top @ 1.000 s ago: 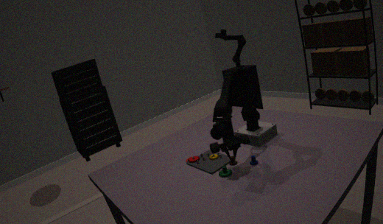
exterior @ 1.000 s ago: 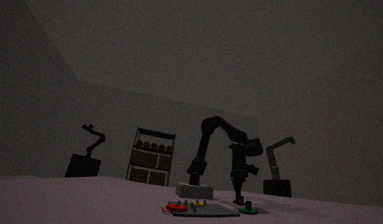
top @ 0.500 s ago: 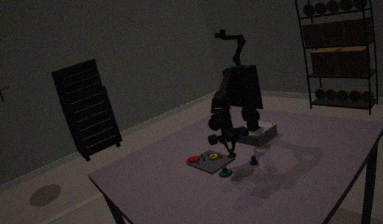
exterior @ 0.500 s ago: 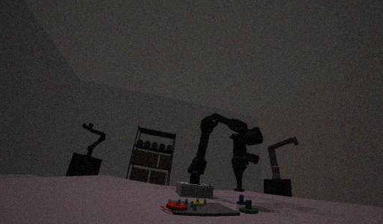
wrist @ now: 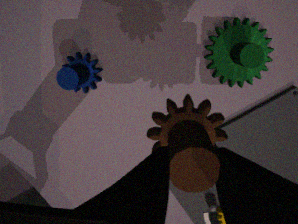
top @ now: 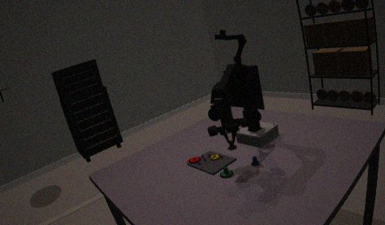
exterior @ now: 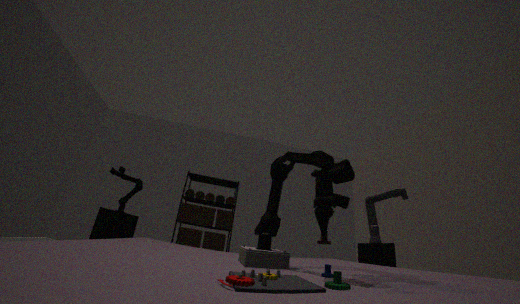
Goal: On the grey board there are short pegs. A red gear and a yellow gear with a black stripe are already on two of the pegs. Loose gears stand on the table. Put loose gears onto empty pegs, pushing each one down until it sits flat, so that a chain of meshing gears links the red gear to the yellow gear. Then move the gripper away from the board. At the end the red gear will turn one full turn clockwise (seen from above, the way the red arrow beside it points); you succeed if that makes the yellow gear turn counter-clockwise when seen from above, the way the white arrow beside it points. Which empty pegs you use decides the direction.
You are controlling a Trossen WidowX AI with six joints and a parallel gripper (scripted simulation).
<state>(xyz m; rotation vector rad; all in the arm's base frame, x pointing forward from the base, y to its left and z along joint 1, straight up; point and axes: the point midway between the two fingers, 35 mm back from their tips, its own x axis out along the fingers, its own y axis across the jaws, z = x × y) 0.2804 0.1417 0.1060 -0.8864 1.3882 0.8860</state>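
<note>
Now: gripper tip 24 cm to the left of the red gear, 12 cm above it and 9 cm short of it. Round my gripper tip: green gear: 12 cm below, 7 cm ahead, 1 cm to the left; blue gear: 12 cm below, 8 cm behind, 6 cm to the left; yellow gear: 17 cm to the right, 12 cm below, 1 cm ahead.
</note>
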